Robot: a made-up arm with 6 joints. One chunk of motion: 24 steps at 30 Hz.
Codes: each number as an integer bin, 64 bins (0 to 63) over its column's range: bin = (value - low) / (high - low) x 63, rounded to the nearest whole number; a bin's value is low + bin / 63 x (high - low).
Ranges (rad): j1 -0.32..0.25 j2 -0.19..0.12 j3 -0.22..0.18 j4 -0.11..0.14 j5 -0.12..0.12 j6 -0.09..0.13
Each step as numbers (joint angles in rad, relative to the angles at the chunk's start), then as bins.
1 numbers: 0.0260 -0.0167 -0.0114 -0.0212 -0.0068 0.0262
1 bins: 38 35 33 22 30 33
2 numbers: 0.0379 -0.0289 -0.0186 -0.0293 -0.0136 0.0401
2 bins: 40 33 32 20 28 37
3 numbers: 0.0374 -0.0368 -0.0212 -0.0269 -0.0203 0.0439
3 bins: 40 31 31 21 26 38
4 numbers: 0.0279 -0.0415 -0.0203 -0.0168 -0.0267 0.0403
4 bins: 38 30 31 23 24 37
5 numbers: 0.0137 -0.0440 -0.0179 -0.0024 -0.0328 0.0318
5 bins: 37 30 32 27 23 35
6 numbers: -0.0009 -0.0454 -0.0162 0.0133 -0.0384 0.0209
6 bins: 35 29 32 31 21 32
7 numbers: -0.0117 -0.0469 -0.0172 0.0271 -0.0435 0.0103
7 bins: 34 29 32 35 20 29
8 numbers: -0.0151 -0.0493 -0.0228 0.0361 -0.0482 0.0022
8 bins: 34 29 31 37 19 26
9 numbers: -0.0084 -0.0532 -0.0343 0.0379 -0.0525 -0.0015
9 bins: 34 28 29 37 18 25
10 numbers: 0.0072 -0.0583 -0.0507 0.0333 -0.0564 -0.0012
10 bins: 36 27 27 36 17 25
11 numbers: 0.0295 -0.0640 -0.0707 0.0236 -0.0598 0.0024
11 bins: 39 26 24 34 16 26
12 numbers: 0.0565 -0.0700 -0.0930 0.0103 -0.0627 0.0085
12 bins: 42 24 20 30 15 28
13 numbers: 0.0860 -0.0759 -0.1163 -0.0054 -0.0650 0.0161
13 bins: 45 23 16 26 14 30
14 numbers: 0.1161 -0.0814 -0.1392 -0.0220 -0.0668 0.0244
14 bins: 48 22 13 22 14 33
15 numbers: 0.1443 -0.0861 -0.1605 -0.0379 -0.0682 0.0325
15 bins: 51 21 9 18 14 35
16 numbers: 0.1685 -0.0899 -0.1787 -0.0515 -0.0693 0.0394
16 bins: 54 20 7 15 13 37
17 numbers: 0.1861 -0.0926 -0.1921 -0.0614 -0.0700 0.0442
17 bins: 56 20 4 12 13 38
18 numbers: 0.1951 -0.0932 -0.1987 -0.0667 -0.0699 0.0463
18 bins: 57 20 3 11 13 39
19 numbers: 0.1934 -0.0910 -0.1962 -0.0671 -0.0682 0.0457
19 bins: 57 20 4 11 14 39
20 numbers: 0.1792 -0.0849 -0.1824 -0.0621 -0.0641 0.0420
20 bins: 55 21 6 12 15 38
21 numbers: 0.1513 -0.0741 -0.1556 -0.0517 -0.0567 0.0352
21 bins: 52 24 10 15 17 36
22 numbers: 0.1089 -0.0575 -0.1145 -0.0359 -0.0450 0.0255
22 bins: 47 27 17 19 20 33
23 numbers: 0.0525 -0.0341 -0.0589 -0.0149 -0.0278 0.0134
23 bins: 41 32 25 24 24 30
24 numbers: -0.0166 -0.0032 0.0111 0.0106 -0.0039 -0.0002
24 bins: 34 38 36 30 30 26
